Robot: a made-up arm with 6 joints.
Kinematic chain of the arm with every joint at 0, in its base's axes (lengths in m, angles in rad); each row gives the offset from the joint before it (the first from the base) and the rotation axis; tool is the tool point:
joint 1: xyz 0 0 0.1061 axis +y
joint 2: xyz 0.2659 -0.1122 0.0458 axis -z
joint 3: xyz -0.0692 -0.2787 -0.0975 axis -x
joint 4: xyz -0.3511 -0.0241 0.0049 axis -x
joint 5: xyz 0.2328 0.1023 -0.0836 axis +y
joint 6: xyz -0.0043 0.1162 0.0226 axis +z
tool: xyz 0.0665 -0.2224 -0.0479
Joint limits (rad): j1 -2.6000..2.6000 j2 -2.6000..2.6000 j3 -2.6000..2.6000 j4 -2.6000..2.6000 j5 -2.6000..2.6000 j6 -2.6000..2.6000
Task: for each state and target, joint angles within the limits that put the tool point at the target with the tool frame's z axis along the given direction. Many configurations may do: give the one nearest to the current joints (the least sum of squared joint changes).
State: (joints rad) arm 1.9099 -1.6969 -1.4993 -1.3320 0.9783 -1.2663
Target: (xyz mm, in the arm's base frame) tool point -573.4 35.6 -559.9 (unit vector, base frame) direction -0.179 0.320 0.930
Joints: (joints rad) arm 1.9615 -2.4478 -1.8318 -1.7741 0.9504 -2.0779
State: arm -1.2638 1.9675 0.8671 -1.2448 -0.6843 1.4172
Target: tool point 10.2 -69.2 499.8 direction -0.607 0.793 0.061
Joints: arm -0.7914 2.5724 0.5750 -1.6485 -0.1047 2.1552
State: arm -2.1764 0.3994 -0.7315 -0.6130 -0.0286 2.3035
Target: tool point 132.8 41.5 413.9 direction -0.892 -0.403 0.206
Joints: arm -1.8491 0.6886 -0.0922 0.0553 0.6411 2.2614
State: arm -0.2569 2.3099 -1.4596 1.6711 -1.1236 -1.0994
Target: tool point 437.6 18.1 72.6 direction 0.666 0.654 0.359
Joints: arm -0.4631 2.4501 -1.9417 1.2039 -1.5388 -1.2247
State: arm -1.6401 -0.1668 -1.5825 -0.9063 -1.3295 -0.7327
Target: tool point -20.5 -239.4 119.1 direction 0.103 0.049 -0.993
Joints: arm -0.9080 0.4763 -1.2541 -1.4952 -0.7236 -0.3257
